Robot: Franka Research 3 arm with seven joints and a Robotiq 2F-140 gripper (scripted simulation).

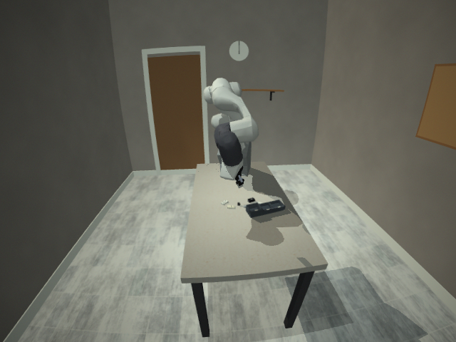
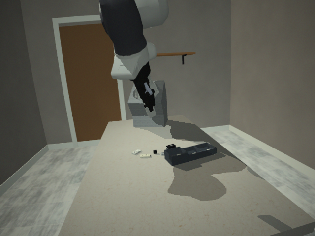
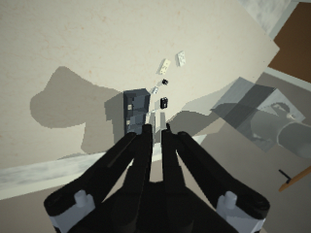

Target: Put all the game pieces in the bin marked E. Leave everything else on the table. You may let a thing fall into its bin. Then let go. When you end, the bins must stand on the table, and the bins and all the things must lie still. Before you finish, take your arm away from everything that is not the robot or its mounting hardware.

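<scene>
My gripper is now 130 mm past the dark three-part bin, 190 mm to the right of it and 260 mm above it. From my hand the other things lie so: black die: 210 mm behind, 20 mm to the left, 270 mm below; then black box: 250 mm behind, 100 mm to the left, 270 mm below; then white usb stick: 220 mm behind, 160 mm to the left, 280 mm below.
</scene>
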